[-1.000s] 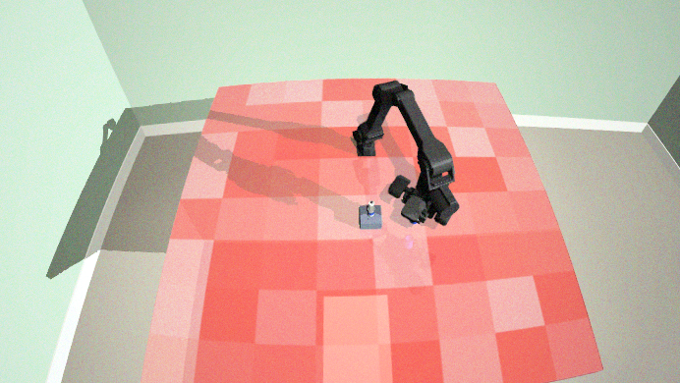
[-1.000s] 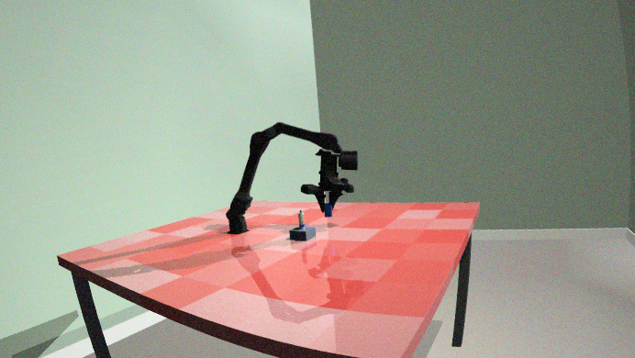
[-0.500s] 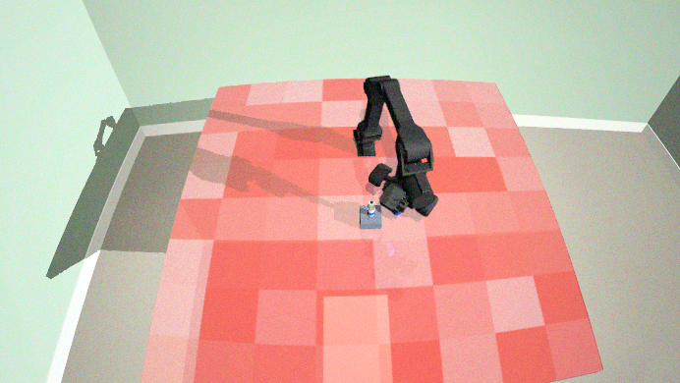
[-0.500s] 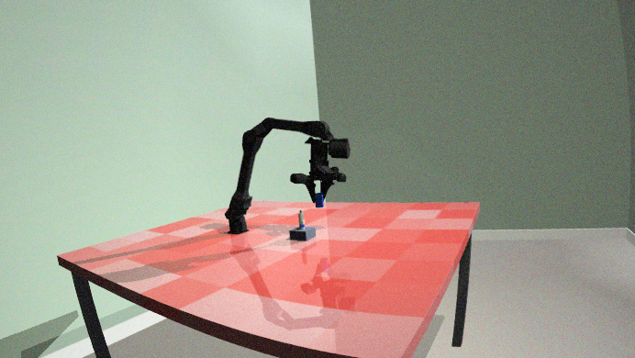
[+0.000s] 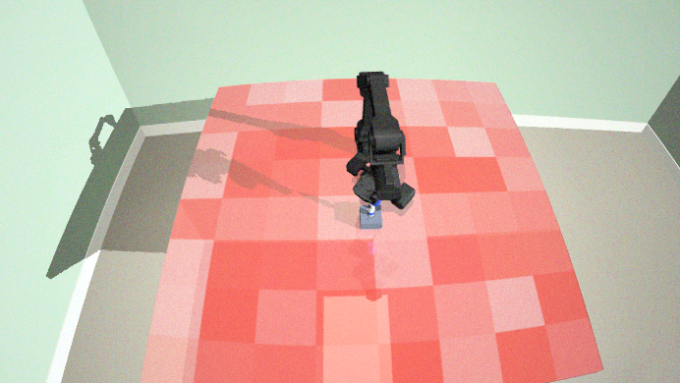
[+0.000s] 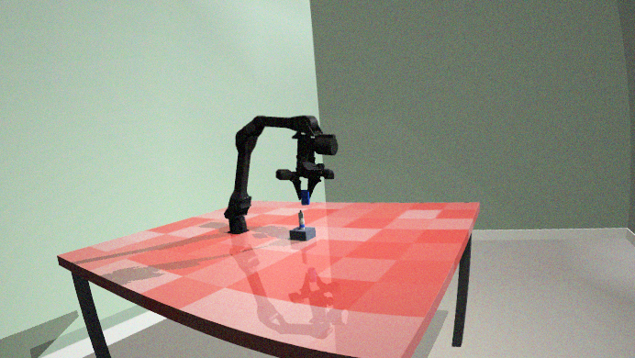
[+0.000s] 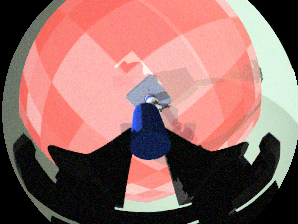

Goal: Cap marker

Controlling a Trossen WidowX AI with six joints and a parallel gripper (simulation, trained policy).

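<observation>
My gripper tip is now 110 mm above the holder block, 20 mm to the left of it and 10 mm past it. The rest, counted from my gripper tip: blue cap 10 mm to the right, 10 mm ahead, 10 mm above.
</observation>
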